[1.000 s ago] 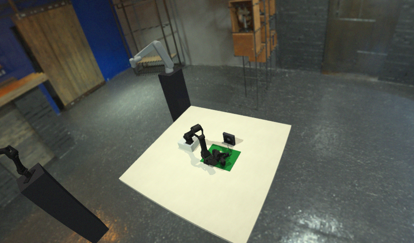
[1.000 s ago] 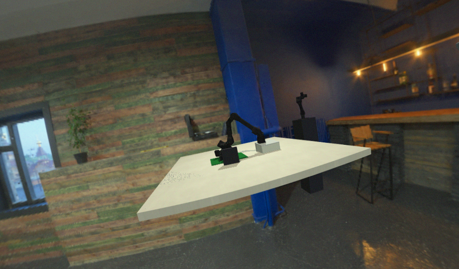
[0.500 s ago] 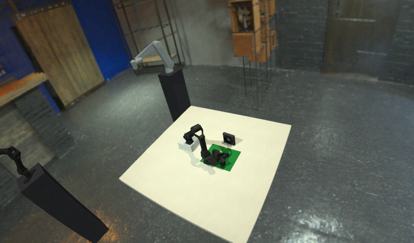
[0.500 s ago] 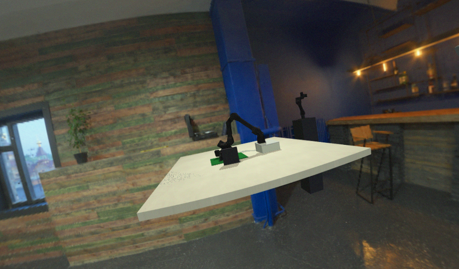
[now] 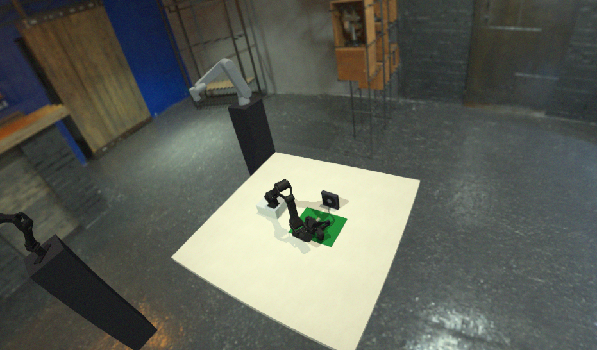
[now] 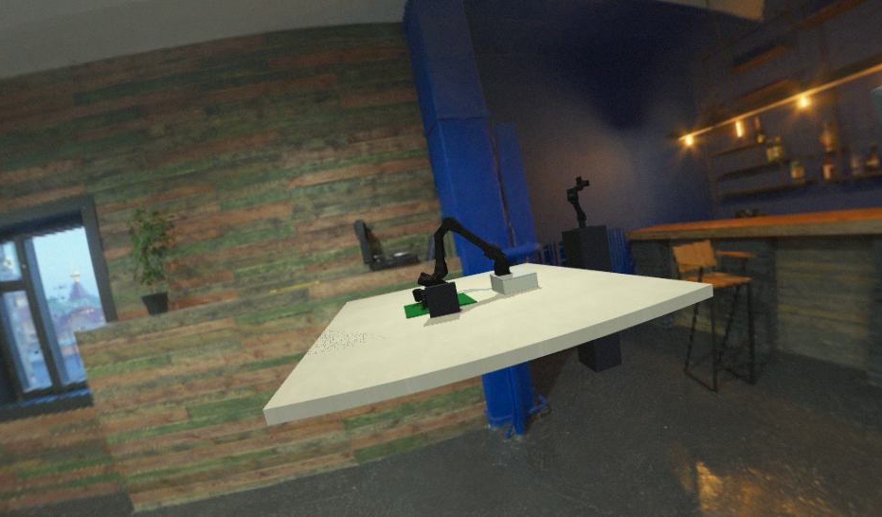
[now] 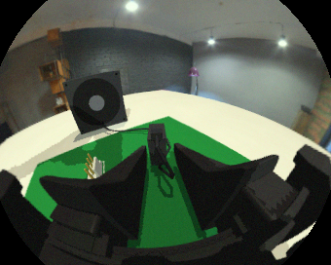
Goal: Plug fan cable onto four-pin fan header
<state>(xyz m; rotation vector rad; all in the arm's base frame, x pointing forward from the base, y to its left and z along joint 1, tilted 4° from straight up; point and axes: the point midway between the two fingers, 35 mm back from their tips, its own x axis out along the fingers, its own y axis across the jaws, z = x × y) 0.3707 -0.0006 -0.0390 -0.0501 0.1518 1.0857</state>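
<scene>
Now: the black plug 1 cm to the left of my gripper tip and 1 cm below it. The rest, counted from my gripper tip: black fan box 17 cm to the left, 6 cm behind, 3 cm above; then pale header 8 cm behind, 3 cm to the left, 3 cm below; then green board 5 cm behind, 4 cm below, 1 cm to the right.
</scene>
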